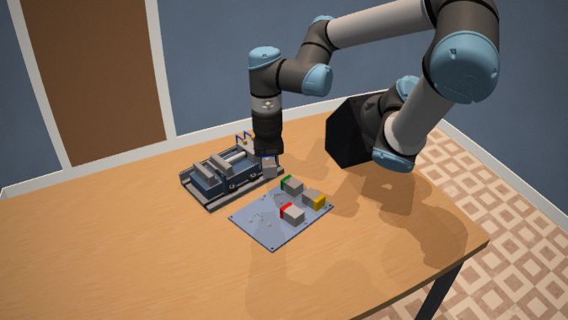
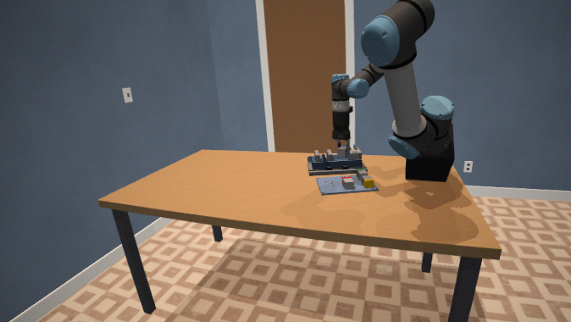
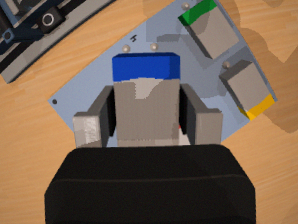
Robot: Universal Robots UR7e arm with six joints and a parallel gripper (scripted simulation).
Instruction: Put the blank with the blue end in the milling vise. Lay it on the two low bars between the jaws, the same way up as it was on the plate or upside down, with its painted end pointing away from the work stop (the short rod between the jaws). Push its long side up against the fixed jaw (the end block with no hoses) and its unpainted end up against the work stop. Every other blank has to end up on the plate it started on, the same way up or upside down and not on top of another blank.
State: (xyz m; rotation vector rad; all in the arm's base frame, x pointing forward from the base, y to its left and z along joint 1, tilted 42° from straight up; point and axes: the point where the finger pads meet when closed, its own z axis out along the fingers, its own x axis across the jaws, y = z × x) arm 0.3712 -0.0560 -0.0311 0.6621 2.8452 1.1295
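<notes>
Now: the blue-ended blank 20 mm below my hand. Round my hand: green-ended blank (140 mm below, 90 mm behind, 20 mm to the right); then red-ended blank (140 mm below, 90 mm to the left, 20 mm behind); then grey plate (170 mm below, 40 mm to the left, 10 mm behind).
</notes>
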